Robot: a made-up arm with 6 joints.
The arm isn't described. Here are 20 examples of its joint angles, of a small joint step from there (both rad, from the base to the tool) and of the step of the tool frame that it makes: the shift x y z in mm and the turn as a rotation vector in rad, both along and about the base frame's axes.
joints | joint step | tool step
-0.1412 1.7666 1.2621 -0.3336 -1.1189 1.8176 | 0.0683 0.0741 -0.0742 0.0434 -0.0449 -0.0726 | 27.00 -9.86 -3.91 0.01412 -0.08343 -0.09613
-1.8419 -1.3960 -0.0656 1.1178 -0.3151 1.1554 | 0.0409 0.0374 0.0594 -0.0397 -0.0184 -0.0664 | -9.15 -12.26 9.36 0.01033 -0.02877 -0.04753
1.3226 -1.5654 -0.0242 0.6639 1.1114 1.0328 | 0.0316 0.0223 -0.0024 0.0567 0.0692 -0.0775 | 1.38 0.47 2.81 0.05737 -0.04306 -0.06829
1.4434 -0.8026 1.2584 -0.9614 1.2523 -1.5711 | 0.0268 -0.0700 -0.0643 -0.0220 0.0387 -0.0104 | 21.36 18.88 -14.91 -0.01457 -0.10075 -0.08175
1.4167 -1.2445 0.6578 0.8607 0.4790 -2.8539 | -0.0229 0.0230 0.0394 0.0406 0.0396 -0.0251 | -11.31 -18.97 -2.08 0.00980 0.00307 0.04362
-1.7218 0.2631 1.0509 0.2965 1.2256 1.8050 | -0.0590 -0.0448 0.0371 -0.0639 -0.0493 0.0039 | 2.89 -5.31 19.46 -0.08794 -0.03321 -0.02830
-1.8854 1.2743 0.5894 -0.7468 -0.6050 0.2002 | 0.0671 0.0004 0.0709 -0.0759 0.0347 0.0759 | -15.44 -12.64 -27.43 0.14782 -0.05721 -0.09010
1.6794 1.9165 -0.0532 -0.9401 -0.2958 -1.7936 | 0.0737 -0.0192 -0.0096 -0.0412 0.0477 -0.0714 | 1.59 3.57 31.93 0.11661 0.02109 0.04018
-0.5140 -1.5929 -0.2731 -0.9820 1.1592 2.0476 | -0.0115 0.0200 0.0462 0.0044 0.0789 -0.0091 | 5.61 -18.81 -1.41 0.01707 -0.06457 -0.02956
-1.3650 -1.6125 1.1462 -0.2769 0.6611 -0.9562 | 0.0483 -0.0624 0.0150 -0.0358 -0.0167 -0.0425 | 11.92 2.86 -12.57 -0.02516 0.05476 0.03888
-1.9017 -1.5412 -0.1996 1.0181 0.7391 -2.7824 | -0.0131 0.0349 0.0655 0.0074 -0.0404 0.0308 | 10.73 3.62 28.59 -0.03226 -0.12668 0.03087
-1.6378 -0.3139 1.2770 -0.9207 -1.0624 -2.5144 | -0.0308 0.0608 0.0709 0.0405 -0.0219 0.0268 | -39.36 2.96 -2.55 0.00944 -0.05633 -0.11489
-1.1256 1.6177 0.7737 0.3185 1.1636 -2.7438 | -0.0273 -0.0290 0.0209 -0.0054 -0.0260 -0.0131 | -0.50 -1.90 2.18 -0.01757 0.04445 0.03125
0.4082 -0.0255 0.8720 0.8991 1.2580 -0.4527 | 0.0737 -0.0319 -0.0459 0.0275 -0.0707 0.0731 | -1.69 14.17 1.18 0.09084 0.08199 0.02402
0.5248 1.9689 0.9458 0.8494 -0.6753 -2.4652 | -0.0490 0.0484 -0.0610 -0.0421 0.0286 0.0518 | -2.46 -9.62 -39.56 -0.09722 0.13116 0.00246
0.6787 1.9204 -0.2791 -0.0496 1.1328 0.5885 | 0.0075 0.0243 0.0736 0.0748 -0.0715 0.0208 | 15.51 35.90 -2.89 0.15238 -0.11433 -0.05559
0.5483 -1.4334 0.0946 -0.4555 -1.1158 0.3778 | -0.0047 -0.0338 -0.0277 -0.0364 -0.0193 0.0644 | 4.37 14.24 6.21 -0.00680 0.00354 -0.05191
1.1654 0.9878 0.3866 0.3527 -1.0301 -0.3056 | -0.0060 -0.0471 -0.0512 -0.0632 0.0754 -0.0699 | -9.65 6.30 -29.23 -0.16097 -0.06622 -0.01726
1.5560 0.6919 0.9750 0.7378 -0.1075 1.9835 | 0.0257 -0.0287 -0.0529 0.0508 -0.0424 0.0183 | -6.98 6.11 -0.72 0.03866 -0.05897 -0.00635
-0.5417 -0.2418 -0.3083 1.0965 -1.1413 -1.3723 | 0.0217 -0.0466 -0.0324 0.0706 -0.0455 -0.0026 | 10.18 11.60 3.22 -0.07368 0.05251 0.06283
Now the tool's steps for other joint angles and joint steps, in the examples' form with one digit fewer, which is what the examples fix.
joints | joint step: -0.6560 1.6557 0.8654 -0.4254 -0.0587 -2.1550 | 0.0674 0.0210 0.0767 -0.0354 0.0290 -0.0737
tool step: -16.8 41.6 6.2 0.0716 0.0671 -0.0009
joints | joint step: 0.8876 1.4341 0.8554 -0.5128 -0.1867 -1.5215 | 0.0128 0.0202 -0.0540 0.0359 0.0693 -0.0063
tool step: -4.4 -1.2 -17.6 -0.0740 0.0104 0.0443
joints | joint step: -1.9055 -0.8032 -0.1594 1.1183 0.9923 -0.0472 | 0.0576 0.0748 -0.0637 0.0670 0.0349 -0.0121
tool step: 4.4 4.2 -23.1 0.0879 0.0520 0.0061
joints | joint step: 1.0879 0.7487 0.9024 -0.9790 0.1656 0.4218 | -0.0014 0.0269 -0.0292 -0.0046 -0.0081 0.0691
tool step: 4.3 -4.0 -13.8 -0.0694 0.0464 -0.0703
